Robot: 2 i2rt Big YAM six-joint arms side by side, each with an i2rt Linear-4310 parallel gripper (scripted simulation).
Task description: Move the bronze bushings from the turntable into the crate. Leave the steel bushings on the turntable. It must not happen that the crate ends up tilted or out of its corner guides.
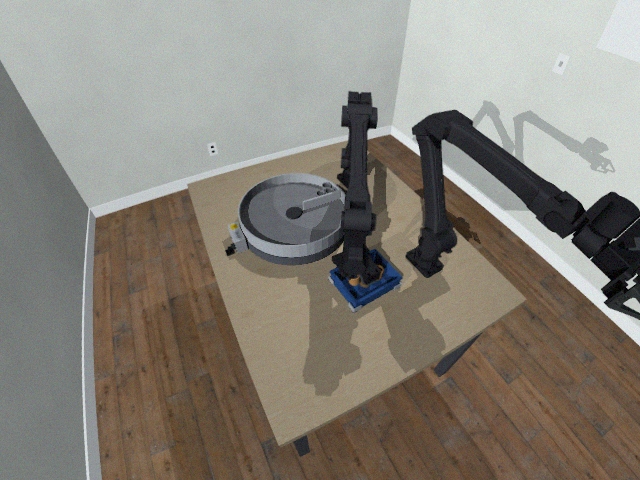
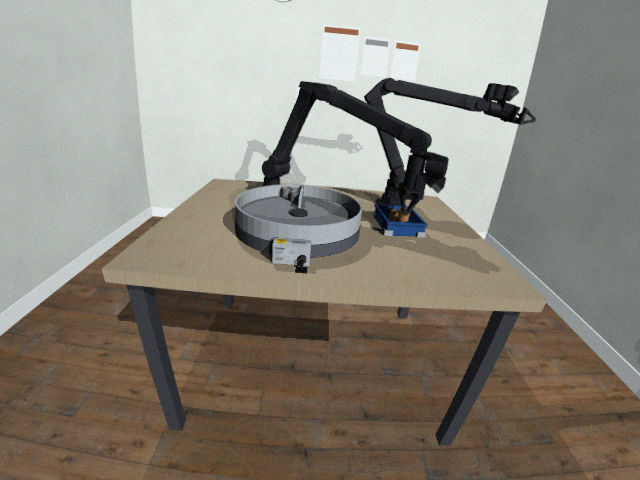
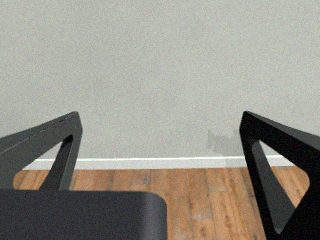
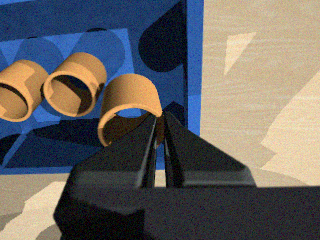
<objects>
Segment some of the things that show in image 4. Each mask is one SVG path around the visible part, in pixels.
The right gripper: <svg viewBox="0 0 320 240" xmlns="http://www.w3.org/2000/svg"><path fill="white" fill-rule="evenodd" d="M53 213L53 219L65 240L320 240L320 185L257 187L248 166L191 132L171 112L165 111L164 162L166 188L154 188L157 156L156 115L150 113L138 127L73 166Z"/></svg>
A blue crate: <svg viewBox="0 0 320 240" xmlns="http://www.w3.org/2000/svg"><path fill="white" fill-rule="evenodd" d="M164 140L157 147L156 170L165 170ZM116 114L125 118L136 118L148 111L128 108L120 110ZM67 75L74 86L90 91L82 80ZM0 0L0 72L15 61L30 60L39 64L50 75L68 56L84 52L99 59L107 73L106 83L95 107L87 115L80 117L64 115L55 110L45 98L30 117L24 121L12 122L0 118L0 175L70 173L74 165L104 148L97 133L103 92L106 85L113 78L122 74L138 74L149 79L157 89L163 116L165 111L171 112L185 128L200 136L204 0Z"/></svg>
A bronze bushing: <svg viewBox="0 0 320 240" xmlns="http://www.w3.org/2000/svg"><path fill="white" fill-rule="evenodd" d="M111 80L103 93L98 124L98 136L101 143L106 147L138 127L152 113L157 118L158 147L164 139L165 120L154 84L149 79L138 74L124 74ZM116 114L116 112L128 108L148 111L136 118L125 118Z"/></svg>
A bronze bushing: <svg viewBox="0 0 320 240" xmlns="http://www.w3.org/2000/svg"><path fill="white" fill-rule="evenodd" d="M84 52L68 56L44 82L43 90L48 103L55 110L67 116L80 117L90 113L95 107L107 80L107 73L101 61L95 56ZM67 75L82 80L90 91L74 86Z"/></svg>
</objects>
